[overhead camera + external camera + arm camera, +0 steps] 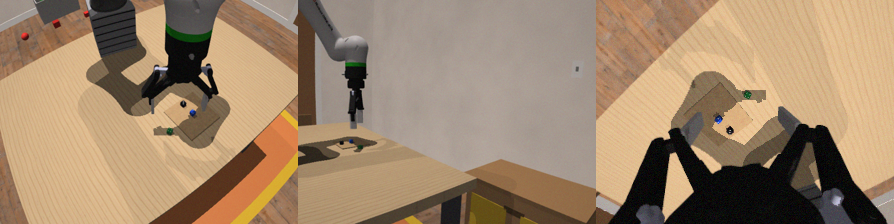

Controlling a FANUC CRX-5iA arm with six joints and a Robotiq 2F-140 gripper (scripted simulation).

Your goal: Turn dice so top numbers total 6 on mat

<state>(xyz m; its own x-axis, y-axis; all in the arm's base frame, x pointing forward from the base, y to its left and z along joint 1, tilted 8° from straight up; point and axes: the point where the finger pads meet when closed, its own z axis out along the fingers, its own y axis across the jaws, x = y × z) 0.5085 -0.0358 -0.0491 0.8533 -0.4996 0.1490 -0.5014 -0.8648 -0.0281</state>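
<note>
My gripper is now 11 cm above the green die, 3 cm to the left of it and 1 cm short of it. Also, from my hand: blue die (10 cm below, 8 cm to the left, 1 cm behind); then tan mat (11 cm below, 8 cm to the left, 1 cm behind); then black die (10 cm below, 7 cm to the left, 5 cm behind).
</note>
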